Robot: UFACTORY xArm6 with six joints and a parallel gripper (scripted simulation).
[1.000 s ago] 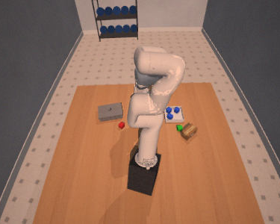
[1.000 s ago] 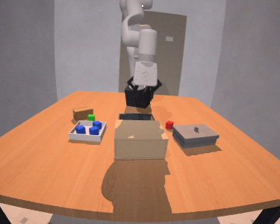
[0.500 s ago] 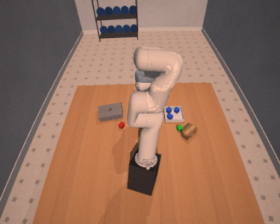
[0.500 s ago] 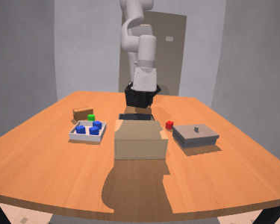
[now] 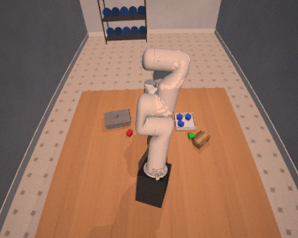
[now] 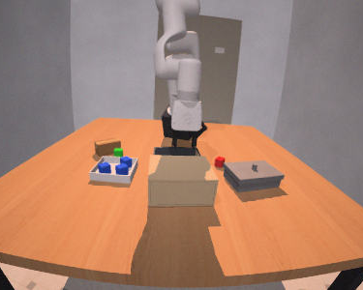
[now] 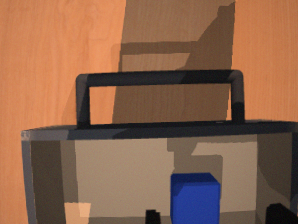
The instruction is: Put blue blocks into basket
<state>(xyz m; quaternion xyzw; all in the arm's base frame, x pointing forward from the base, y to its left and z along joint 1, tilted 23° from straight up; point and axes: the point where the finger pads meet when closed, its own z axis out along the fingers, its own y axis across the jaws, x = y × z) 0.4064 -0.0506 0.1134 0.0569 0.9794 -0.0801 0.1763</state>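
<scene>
The drawer is 8 cm below my hand and 2 cm to the right of it. The rest, counted from my hand: white basket 25 cm to the right, 11 cm below, 2 cm behind; light wooden cabinet 8 cm below, 6 cm ahead, 3 cm to the right; red block 17 cm to the left, 10 cm below, 4 cm behind.
</scene>
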